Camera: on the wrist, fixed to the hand. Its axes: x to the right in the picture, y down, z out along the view.
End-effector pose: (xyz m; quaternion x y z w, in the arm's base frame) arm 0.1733 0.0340 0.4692 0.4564 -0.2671 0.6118 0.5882
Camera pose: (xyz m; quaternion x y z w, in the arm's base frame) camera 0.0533 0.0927 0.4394 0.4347 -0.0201 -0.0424 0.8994
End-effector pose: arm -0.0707 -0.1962 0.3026 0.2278 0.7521 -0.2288 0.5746
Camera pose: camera -0.0785 -0.0617 0.3270 -0.4675 0.6951 -0.4324 0.3335
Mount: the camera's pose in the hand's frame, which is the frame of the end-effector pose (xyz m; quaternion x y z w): -0.0111 0.0997 -0.0932 -0.1784 -0.0569 -0.6821 0.7068
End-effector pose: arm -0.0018 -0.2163 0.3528 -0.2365 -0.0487 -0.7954 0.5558
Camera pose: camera 0.0616 -0.2761 0.2472 0.2784 0.0855 0.9366 0.1947
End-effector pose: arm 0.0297 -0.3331 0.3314 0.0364 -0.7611 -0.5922 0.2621
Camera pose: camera 0.1059 -0.3818 0.4343 -0.4644 0.4224 0.7352 0.2555
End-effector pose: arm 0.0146 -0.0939 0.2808 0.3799 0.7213 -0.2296 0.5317
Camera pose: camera 0.0400 0.0317 0.3292 -0.3314 0.7797 -0.4179 0.3280
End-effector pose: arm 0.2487 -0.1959 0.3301 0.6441 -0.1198 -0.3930 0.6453
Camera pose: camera 0.3381 -0.1337 0.4131 0.3995 0.3881 -0.7760 0.2961
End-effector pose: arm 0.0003 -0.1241 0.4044 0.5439 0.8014 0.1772 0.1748
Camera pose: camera 0.0408 -0.1088 0.5343 -0.1833 0.8959 0.1180 0.3871
